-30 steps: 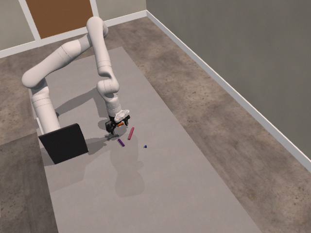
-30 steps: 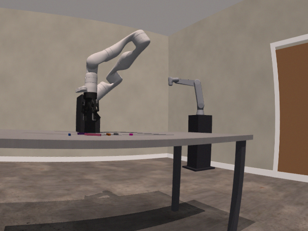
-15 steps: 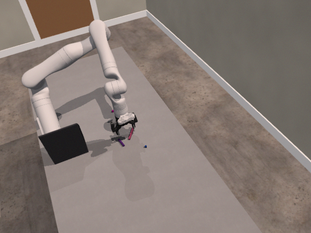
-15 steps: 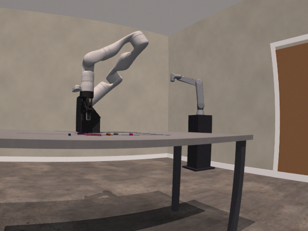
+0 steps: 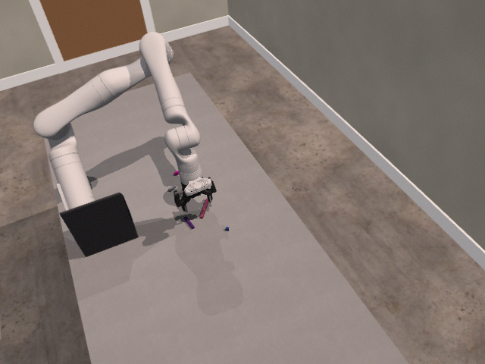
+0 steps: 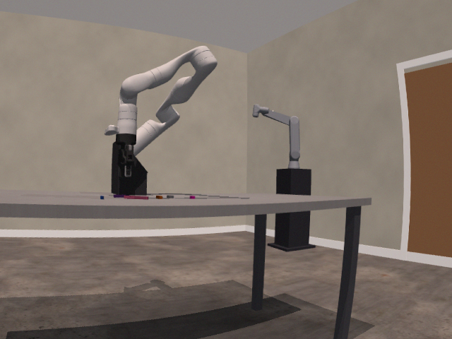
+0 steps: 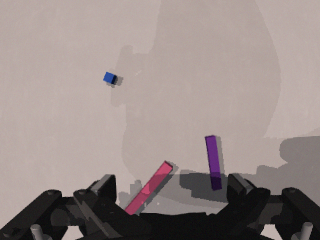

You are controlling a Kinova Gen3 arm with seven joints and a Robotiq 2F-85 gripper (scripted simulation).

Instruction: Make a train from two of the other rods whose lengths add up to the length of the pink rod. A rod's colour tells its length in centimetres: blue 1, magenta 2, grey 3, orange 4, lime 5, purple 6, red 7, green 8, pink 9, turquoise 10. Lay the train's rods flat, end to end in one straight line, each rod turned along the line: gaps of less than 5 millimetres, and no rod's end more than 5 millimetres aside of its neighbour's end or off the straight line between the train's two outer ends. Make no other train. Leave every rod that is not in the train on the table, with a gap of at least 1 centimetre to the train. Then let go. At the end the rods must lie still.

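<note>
Right now my hand is 70 mm past the grey rod, 190 mm to the right of it and 70 mm above it. From my hand the other things lie so: purple rod: 50 mm behind, 10 mm to the right, 70 mm below; then blue rod: 80 mm ahead, 80 mm to the right, 70 mm below; then pink rod: 30 mm ahead, 40 mm to the left, 70 mm below.
</note>
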